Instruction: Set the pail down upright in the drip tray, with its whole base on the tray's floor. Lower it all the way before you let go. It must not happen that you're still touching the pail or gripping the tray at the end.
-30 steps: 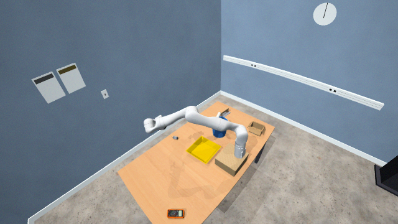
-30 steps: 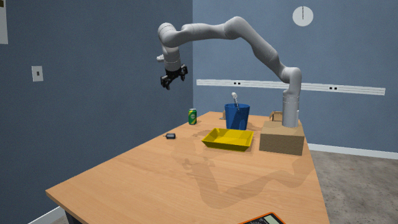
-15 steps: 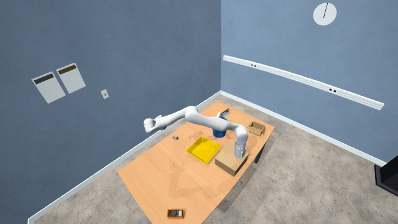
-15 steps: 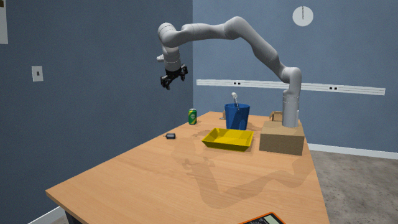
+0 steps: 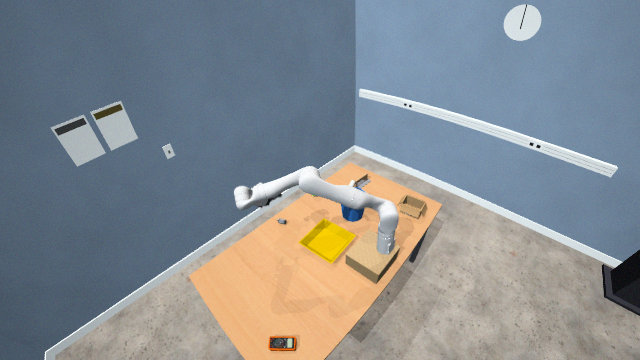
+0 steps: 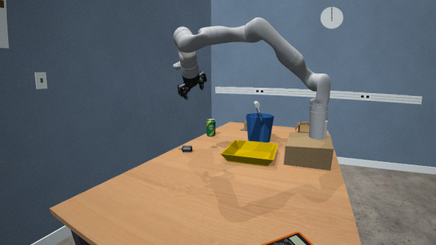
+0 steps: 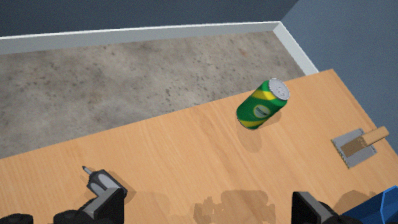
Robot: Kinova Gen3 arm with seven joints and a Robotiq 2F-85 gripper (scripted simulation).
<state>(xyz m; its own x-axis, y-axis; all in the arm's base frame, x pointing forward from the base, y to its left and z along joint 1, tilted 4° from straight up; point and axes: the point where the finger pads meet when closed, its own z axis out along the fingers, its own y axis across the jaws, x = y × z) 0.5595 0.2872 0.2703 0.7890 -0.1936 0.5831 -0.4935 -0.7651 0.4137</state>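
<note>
The wire handle lies 470 mm to the right of my hand, 180 mm behind it and 120 mm below it. Round my hand: blue pail 470 mm to the right, 190 mm below, 190 mm behind; yellow drip tray 330 mm below, 240 mm behind, 170 mm to the right; dark object 320 mm below, 120 mm ahead, 70 mm to the right.
</note>
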